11 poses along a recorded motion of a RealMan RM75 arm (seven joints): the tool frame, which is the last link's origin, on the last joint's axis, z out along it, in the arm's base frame.
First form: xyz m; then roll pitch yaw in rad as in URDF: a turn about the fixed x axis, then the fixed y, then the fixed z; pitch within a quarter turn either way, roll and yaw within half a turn.
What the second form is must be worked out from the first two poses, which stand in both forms.
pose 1, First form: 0.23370, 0.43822, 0.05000, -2.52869, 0.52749, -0.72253
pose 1, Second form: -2.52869, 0.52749, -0.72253, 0.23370, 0.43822, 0.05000
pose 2, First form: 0.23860, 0.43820, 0.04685, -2.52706, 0.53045, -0.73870
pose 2, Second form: -2.52706, 0.53045, -0.73870, 0.23860, 0.43820, 0.04685
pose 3, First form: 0.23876, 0.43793, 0.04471, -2.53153, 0.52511, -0.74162
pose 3, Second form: -2.53153, 0.52511, -0.74162, 0.23876, 0.43793, 0.04471
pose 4, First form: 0.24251, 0.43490, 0.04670, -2.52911, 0.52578, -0.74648
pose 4, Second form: -2.52911, 0.52578, -0.74648, 0.24251, 0.43490, 0.04670
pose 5, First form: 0.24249, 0.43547, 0.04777, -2.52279, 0.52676, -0.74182
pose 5, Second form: -2.52279, 0.52676, -0.74182, 0.24249, 0.43547, 0.04777
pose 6, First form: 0.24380, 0.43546, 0.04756, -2.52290, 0.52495, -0.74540
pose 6, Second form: -2.52290, 0.52495, -0.74540, 0.24380, 0.43546, 0.04756
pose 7, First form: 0.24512, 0.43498, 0.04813, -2.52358, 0.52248, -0.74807
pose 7, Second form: -2.52358, 0.52248, -0.74807, 0.24512, 0.43498, 0.04813
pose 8, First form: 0.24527, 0.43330, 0.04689, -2.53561, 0.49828, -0.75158
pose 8, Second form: -2.53561, 0.49828, -0.75158, 0.24527, 0.43330, 0.04689
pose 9, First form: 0.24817, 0.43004, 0.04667, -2.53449, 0.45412, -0.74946
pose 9, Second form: -2.53449, 0.45412, -0.74946, 0.24817, 0.43004, 0.04667
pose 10, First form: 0.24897, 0.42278, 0.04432, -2.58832, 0.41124, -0.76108
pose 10, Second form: -2.58832, 0.41124, -0.76108, 0.24897, 0.42278, 0.04432
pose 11, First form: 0.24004, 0.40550, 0.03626, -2.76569, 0.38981, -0.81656
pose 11, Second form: -2.76569, 0.38981, -0.81656, 0.24004, 0.40550, 0.03626
